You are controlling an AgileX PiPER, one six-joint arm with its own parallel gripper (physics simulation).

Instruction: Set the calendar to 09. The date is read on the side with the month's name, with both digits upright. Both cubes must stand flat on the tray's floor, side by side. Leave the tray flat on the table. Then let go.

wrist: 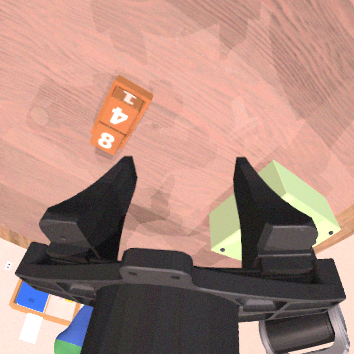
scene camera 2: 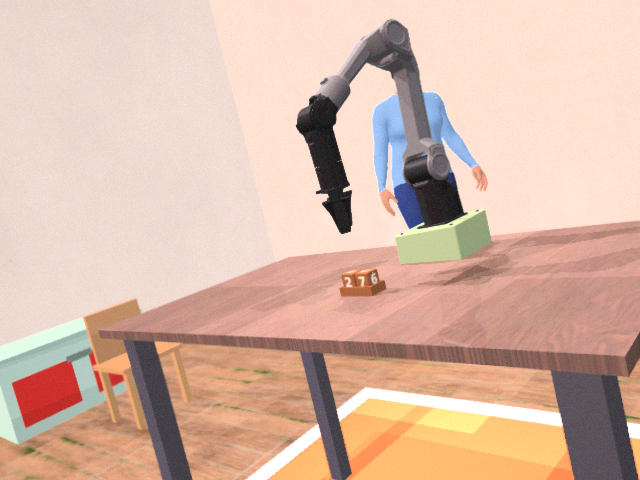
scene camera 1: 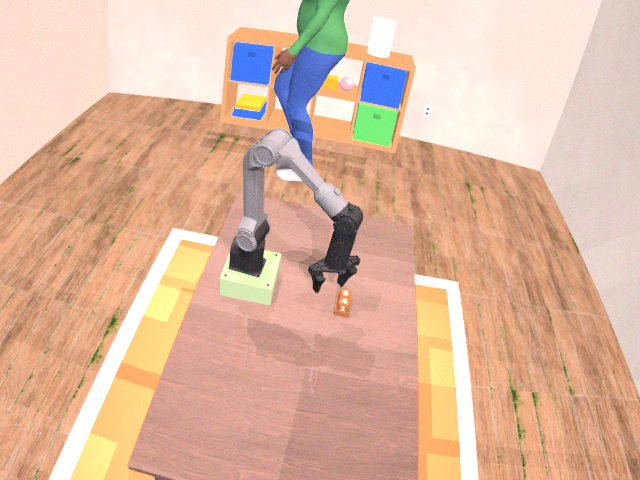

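Observation:
The orange-brown tray (scene camera 1: 341, 314) (scene camera 2: 356, 291) (wrist: 135, 86) stands flat on the table. Two cubes stand side by side in it. One cube (scene camera 1: 345, 293) (scene camera 2: 367, 279) (wrist: 106, 141) has 8 on top, with 7 and 6 on its sides in scene camera 2. The other cube (scene camera 1: 344, 300) (scene camera 2: 348, 281) (wrist: 118, 116) has 4 on top, 2 on its long-side face and 1 on its end face. No month's name is legible. My gripper (scene camera 1: 329, 287) (scene camera 2: 344, 231) (wrist: 183, 167) is open and empty, above the table and off to one side of the tray.
The pale green base block (scene camera 1: 247, 289) (scene camera 2: 429, 249) (wrist: 225, 225) carries the arm on the table (scene camera 1: 289, 413) (scene camera 2: 491, 315). A person in green (scene camera 1: 323, 31) stands beyond the table near the shelf unit (scene camera 1: 406, 111). A person in light blue (scene camera 2: 385, 124) stands behind the base.

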